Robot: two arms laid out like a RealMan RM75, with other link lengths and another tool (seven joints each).
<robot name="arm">
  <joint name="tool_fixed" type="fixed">
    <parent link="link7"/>
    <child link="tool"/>
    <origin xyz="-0.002 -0.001 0.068" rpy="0 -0.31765 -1.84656"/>
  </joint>
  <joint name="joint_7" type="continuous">
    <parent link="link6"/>
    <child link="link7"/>
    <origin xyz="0 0.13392 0" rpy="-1.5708 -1.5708 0"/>
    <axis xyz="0 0 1"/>
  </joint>
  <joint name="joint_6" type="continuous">
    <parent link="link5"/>
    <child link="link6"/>
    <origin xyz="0 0 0" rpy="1.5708 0 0"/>
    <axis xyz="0 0 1"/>
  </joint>
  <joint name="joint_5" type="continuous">
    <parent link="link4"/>
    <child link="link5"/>
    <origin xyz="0 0.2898 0" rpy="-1.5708 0 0"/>
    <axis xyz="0 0 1"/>
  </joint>
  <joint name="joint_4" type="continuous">
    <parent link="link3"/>
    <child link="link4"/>
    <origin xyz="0 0 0" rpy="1.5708 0 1.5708"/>
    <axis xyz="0 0 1"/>
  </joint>
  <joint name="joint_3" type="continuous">
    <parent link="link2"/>
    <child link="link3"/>
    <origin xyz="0 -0.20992 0" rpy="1.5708 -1.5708 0"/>
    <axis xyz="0 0 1"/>
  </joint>
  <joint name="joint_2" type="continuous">
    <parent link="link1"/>
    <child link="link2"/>
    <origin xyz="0 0 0" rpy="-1.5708 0 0"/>
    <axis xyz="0 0 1"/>
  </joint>
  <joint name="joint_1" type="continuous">
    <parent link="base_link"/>
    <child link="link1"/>
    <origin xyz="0 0 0.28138" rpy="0 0 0"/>
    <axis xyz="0 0 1"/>
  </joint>
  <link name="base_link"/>
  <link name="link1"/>
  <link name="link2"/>
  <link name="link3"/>
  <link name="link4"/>
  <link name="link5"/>
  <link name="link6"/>
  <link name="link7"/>
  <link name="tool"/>
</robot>
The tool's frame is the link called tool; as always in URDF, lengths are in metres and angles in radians. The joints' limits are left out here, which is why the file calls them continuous.
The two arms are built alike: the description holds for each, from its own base.
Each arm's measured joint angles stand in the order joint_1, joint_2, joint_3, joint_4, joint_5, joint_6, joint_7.
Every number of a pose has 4 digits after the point.
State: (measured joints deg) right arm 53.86 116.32 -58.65 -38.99 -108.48 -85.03 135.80; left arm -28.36 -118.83 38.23 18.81 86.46 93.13 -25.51
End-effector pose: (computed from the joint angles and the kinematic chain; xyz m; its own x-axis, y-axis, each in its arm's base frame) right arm 0.0581 0.4538 -0.0151 0.6054 -0.5167 -0.6054 -0.5454 -0.8233 0.1573; left arm -0.2378 0.3809 0.0176 0.8260 0.0252 0.5631 0.3371 -0.8227 -0.4578
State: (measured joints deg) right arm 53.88 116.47 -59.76 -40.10 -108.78 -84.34 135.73; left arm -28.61 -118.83 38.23 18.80 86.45 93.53 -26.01
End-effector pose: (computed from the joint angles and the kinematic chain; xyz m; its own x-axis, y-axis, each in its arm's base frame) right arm 0.0544 0.4547 -0.0166 0.6271 -0.4969 -0.5999 -0.5307 -0.8363 0.1379; left arm -0.2352 0.3810 0.0180 0.8213 0.0244 0.5700 0.3361 -0.8280 -0.4489
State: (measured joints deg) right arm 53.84 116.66 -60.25 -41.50 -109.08 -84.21 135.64; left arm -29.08 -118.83 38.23 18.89 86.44 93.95 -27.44
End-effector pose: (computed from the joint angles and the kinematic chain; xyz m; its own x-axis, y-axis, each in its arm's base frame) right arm 0.0494 0.4552 -0.0152 0.6438 -0.4758 -0.5992 -0.5125 -0.8497 0.1241; left arm -0.2310 0.3822 0.0187 0.8120 0.0318 0.5828 0.3405 -0.8368 -0.4287
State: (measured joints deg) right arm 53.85 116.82 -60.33 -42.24 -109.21 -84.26 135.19; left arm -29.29 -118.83 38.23 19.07 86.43 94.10 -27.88
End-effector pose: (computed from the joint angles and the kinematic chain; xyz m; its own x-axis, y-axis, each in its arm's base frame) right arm 0.0462 0.4552 -0.0143 0.6536 -0.4596 -0.6013 -0.4969 -0.8599 0.1172; left arm -0.2290 0.3831 0.0196 0.8099 0.0308 0.5858 0.3389 -0.8397 -0.4243
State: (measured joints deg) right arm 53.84 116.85 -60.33 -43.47 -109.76 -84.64 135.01; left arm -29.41 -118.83 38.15 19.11 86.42 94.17 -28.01
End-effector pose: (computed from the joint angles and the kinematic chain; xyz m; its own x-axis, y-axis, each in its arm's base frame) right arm 0.0428 0.4553 -0.0111 0.6688 -0.4403 -0.5990 -0.4789 -0.8715 0.1059; left arm -0.2281 0.3837 0.0201 0.8087 0.0296 0.5875 0.3384 -0.8404 -0.4234
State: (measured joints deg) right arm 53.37 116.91 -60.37 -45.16 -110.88 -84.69 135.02; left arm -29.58 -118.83 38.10 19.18 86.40 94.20 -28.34
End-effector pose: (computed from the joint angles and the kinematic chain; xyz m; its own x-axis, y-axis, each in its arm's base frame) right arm 0.0430 0.4565 -0.0071 0.6866 -0.4198 -0.5935 -0.4671 -0.8803 0.0823; left arm -0.2268 0.3846 0.0206 0.8068 0.0303 0.5901 0.3390 -0.8417 -0.4202
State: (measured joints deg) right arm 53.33 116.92 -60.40 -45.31 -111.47 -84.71 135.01; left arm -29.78 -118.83 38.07 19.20 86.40 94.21 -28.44
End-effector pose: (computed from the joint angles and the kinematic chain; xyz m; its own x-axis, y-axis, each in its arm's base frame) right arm 0.0446 0.4566 -0.0074 0.6936 -0.4178 -0.5868 -0.4663 -0.8813 0.0763; left arm -0.2255 0.3854 0.0208 0.8063 0.0285 0.5909 0.3371 -0.8429 -0.4193
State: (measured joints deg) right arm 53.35 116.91 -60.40 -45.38 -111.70 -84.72 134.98; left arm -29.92 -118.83 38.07 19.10 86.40 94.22 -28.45
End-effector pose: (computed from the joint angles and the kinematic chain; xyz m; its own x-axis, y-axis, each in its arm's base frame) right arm 0.0449 0.4567 -0.0074 0.6968 -0.4159 -0.5843 -0.4650 -0.8823 0.0735; left arm -0.2246 0.3857 0.0204 0.8056 0.0280 0.5917 0.3363 -0.8440 -0.4179
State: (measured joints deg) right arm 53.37 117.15 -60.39 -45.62 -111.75 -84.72 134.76; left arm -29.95 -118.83 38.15 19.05 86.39 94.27 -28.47
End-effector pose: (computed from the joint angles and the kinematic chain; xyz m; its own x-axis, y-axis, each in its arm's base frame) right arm 0.0432 0.4561 -0.0082 0.6989 -0.4106 -0.5856 -0.4585 -0.8856 0.0737; left arm -0.2243 0.3855 0.0201 0.8053 0.0281 0.5922 0.3354 -0.8452 -0.4161
